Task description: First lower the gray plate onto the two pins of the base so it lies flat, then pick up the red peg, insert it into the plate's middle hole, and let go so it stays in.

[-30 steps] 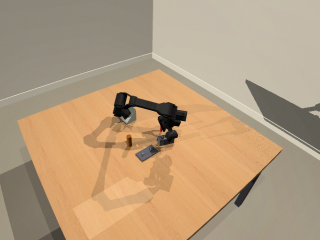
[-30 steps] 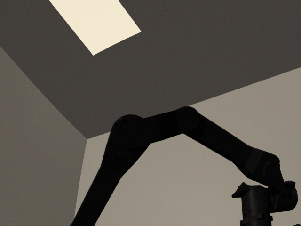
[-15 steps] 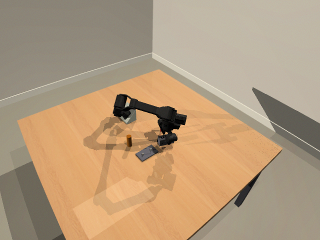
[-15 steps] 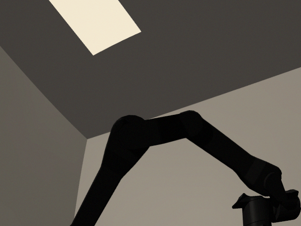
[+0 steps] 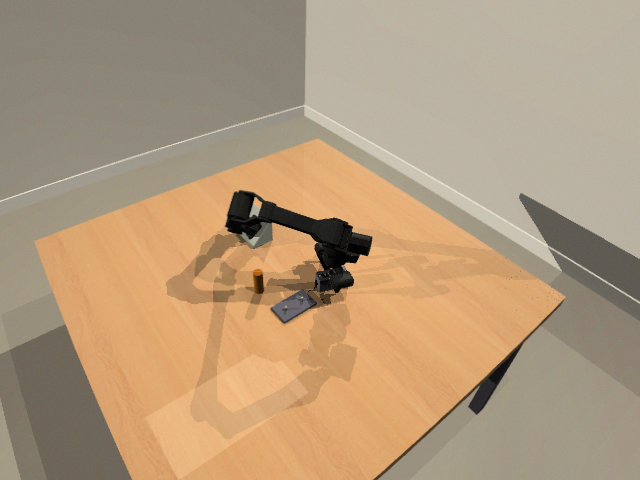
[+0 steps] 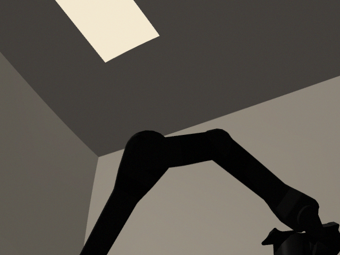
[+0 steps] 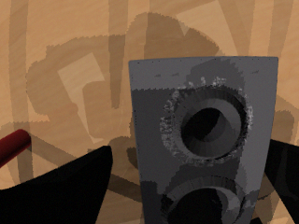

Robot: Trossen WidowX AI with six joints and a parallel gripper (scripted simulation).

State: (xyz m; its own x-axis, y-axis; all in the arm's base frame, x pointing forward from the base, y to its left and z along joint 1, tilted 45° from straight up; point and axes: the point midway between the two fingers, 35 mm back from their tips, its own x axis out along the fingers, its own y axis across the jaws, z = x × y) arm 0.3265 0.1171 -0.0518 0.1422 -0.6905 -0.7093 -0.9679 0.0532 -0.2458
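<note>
The dark base is 2 cm ahead of my gripper tip and 15 cm to the right of it. The rest, counted from my gripper tip: orange cylinder: 9 cm behind, 21 cm to the right, 3 cm above; then red peg: 10 cm behind, 3 cm to the left, 3 cm above; then gray plate: 3 cm above.
</note>
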